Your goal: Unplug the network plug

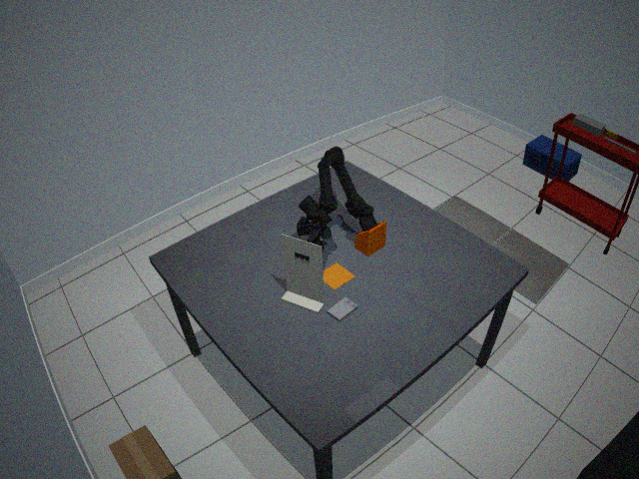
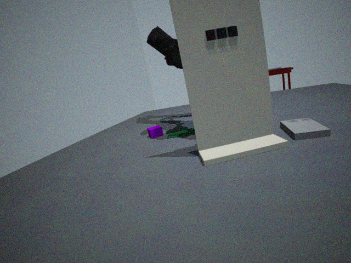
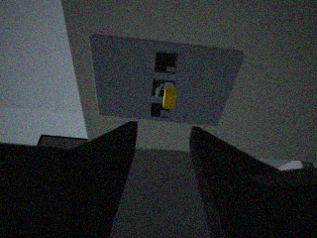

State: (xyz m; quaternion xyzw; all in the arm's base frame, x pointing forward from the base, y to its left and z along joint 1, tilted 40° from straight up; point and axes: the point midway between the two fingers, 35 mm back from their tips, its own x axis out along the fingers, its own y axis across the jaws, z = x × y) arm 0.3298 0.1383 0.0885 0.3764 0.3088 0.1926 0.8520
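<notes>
Right now my gripper tip is 50 mm short of the yellow plug and 20 mm to the right of it. The rest, counted from my gripper tip: flat grey box (220 mm below, 170 mm to the left, 20 mm behind); orange marked square (230 mm below, 120 mm behind, 10 mm to the right); upright pale panel (90 mm below, 60 mm ahead, 30 mm to the left).
</notes>
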